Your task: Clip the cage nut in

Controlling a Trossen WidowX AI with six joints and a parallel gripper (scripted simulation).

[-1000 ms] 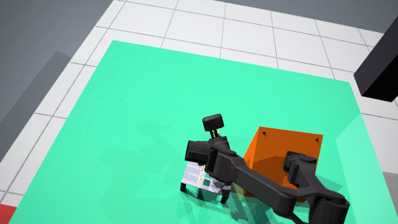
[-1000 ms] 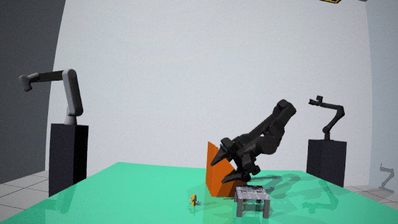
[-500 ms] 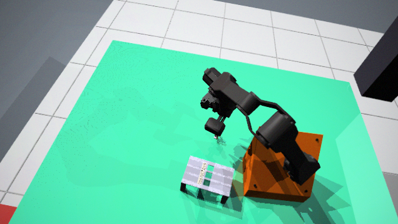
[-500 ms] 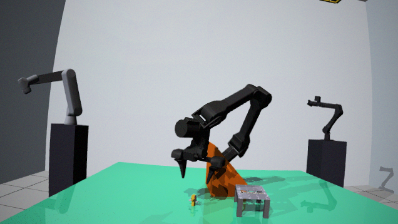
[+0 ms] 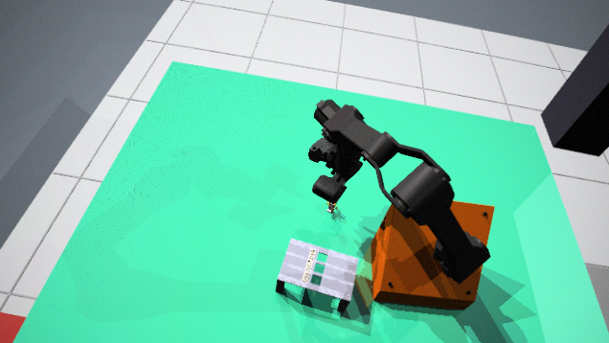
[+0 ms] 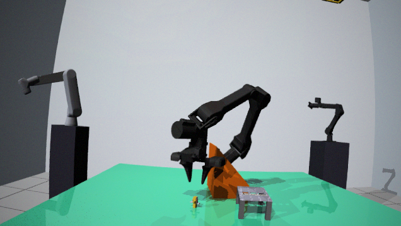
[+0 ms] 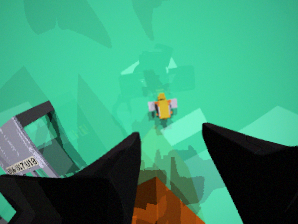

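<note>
Now: gripper tip 7 cm above the yellow cage nut.
</note>
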